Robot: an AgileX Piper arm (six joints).
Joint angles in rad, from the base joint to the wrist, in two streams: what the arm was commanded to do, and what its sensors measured. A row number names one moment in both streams.
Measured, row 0:
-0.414 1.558 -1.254 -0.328 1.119 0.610
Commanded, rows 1 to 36:
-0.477 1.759 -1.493 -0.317 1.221 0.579
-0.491 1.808 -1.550 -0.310 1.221 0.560
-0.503 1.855 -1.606 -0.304 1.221 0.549
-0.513 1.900 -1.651 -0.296 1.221 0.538
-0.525 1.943 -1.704 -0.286 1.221 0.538
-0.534 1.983 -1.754 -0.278 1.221 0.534
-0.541 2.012 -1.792 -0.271 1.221 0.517
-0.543 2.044 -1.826 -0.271 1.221 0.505
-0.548 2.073 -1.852 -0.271 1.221 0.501
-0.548 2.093 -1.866 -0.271 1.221 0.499
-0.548 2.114 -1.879 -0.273 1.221 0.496
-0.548 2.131 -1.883 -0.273 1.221 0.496
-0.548 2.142 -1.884 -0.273 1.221 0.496
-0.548 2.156 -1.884 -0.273 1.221 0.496
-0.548 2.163 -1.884 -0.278 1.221 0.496
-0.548 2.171 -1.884 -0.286 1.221 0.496
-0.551 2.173 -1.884 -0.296 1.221 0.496
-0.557 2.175 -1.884 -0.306 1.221 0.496
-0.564 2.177 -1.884 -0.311 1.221 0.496
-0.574 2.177 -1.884 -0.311 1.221 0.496
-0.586 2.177 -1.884 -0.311 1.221 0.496
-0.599 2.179 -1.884 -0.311 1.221 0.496
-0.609 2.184 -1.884 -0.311 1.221 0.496
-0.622 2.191 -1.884 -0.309 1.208 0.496
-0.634 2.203 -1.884 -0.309 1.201 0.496
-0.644 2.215 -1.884 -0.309 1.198 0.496
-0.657 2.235 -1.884 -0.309 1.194 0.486
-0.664 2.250 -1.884 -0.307 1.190 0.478
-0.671 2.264 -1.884 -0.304 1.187 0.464
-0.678 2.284 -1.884 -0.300 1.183 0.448
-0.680 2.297 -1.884 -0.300 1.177 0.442
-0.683 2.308 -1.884 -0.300 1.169 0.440
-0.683 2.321 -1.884 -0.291 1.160 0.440
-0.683 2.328 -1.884 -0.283 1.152 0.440
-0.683 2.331 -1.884 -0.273 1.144 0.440
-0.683 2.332 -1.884 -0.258 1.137 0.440
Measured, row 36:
-0.680 2.320 -1.880 -0.295 1.175 0.454
